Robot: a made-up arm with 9 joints.
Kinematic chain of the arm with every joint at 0, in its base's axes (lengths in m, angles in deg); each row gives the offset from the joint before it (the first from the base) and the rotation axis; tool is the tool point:
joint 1: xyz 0 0 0.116 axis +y
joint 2: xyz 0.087 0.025 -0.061 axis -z
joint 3: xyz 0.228 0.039 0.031 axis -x
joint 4: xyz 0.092 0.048 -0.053 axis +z
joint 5: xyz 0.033 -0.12 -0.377 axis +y
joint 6: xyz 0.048 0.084 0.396 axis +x
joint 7: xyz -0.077 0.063 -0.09 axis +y
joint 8: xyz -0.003 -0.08 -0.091 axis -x
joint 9: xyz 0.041 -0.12 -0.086 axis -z
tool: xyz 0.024 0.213 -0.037
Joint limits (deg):
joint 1: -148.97..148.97
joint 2: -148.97..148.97
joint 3: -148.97..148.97
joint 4: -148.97..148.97
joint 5: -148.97..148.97
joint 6: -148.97..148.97
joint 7: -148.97..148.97
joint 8: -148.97..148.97
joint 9: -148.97..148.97
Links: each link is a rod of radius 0.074 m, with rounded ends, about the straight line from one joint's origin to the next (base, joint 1, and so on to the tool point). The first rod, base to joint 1, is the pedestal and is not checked.
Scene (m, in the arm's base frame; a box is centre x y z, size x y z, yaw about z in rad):
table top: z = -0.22
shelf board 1: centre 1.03 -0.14 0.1 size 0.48 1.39 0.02 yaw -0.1
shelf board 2: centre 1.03 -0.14 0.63 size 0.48 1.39 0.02 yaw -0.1
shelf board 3: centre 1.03 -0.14 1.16 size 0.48 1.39 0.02 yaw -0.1
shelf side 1: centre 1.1 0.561 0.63 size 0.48 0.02 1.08 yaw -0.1
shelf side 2: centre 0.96 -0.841 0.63 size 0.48 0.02 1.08 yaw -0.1
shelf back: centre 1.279 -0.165 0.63 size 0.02 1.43 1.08 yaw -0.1
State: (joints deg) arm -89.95 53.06 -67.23 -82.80 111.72 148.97 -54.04 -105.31 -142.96
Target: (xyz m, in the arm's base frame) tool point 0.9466 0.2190 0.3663
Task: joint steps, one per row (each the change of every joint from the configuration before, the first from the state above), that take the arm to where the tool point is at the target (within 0.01 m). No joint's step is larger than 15 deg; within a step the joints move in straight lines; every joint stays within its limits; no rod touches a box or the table.
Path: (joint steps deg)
1: -13.51 1.06 -6.00 -7.86 -12.80 0.00 0.73 -6.73 4.80
2: -13.52 1.06 -6.01 -7.86 -12.80 0.00 0.73 -6.73 4.80
3: 4.45 -0.41 -0.42 -13.60 -8.07 0.00 1.48 -7.45 0.97
4: 4.45 -0.41 -0.43 -13.60 -8.06 0.00 1.47 -7.45 0.97
5: 11.43 -3.30 5.98 8.72 11.42 0.00 -1.65 7.83 -4.00
6: 11.44 -3.29 5.98 8.72 11.43 0.00 -1.65 7.84 -4.00

